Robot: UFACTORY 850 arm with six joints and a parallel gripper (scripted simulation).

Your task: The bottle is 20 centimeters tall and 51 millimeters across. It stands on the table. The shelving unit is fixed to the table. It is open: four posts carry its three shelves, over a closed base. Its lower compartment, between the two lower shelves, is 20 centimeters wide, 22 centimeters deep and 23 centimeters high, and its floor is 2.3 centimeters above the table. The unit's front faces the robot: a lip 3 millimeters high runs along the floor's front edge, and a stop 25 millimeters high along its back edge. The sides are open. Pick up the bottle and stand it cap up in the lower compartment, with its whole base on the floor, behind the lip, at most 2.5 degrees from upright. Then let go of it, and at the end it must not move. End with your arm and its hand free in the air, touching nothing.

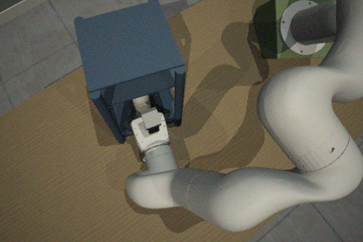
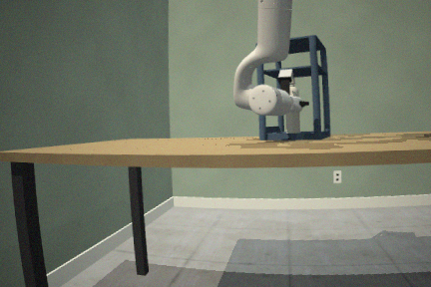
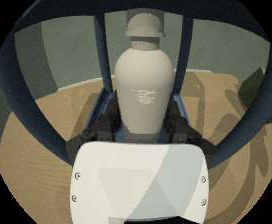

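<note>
My gripper is now 60 mm to the left of the blue shelving unit, 60 mm below it and 10 mm past it.
</note>
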